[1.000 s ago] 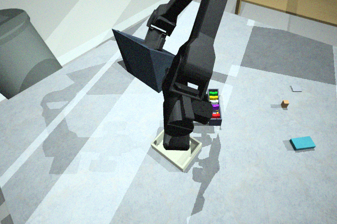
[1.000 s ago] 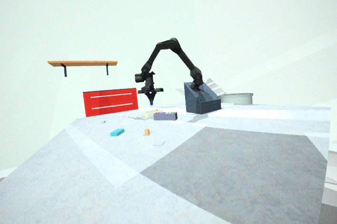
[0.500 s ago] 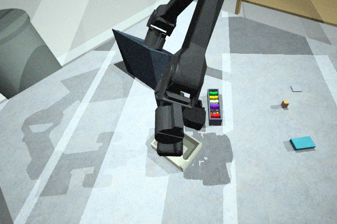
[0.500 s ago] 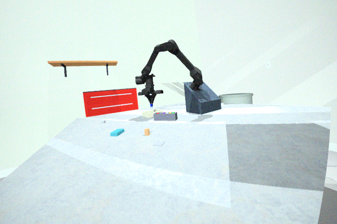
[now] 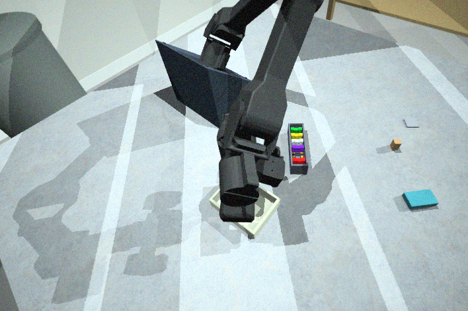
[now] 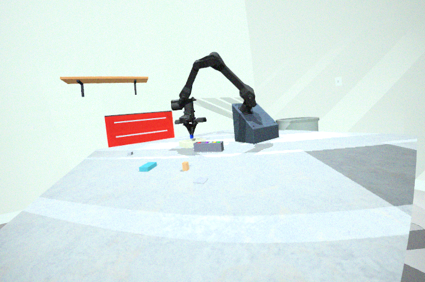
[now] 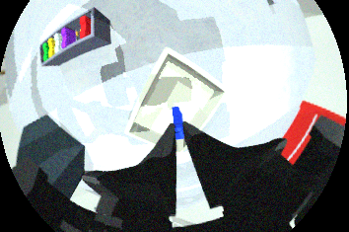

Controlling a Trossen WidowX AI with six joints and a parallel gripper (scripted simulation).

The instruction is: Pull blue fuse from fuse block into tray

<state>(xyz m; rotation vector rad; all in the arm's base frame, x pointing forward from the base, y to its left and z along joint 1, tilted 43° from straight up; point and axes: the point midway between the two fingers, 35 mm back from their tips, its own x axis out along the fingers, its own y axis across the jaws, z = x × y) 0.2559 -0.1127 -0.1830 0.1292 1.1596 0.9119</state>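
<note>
Right now my gripper tip is 1 cm above the blue fuse. The rest, counted from my gripper tip: teal block 31 cm ahead, 23 cm to the left, 5 cm below; red fuse 5 cm ahead, 16 cm to the left, 3 cm below; pale tray 6 cm below.
</note>
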